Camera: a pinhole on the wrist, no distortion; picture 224 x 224 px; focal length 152.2 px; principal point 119.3 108.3 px. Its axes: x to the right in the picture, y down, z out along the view. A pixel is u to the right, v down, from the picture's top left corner.
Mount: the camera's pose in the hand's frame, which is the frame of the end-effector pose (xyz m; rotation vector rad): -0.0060 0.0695 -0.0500 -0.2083 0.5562 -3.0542
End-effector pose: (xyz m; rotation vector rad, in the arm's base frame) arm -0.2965 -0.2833 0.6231 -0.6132 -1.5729 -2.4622
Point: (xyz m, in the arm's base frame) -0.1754 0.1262 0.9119
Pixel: 124 40
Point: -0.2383 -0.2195 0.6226
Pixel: 188 142
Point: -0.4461 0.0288 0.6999
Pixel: 62 135
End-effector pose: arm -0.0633 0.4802 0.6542 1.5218 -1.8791 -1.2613
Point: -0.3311 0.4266 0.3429
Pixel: 70 119
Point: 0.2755 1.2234 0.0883
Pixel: outside the picture
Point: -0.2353 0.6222 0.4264
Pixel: 149 121
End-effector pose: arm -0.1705 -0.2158 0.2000 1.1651 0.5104 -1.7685
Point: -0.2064 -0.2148 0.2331
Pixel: 168 195
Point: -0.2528 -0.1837 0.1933
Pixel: outside the picture
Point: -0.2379 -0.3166 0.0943
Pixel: outside the picture
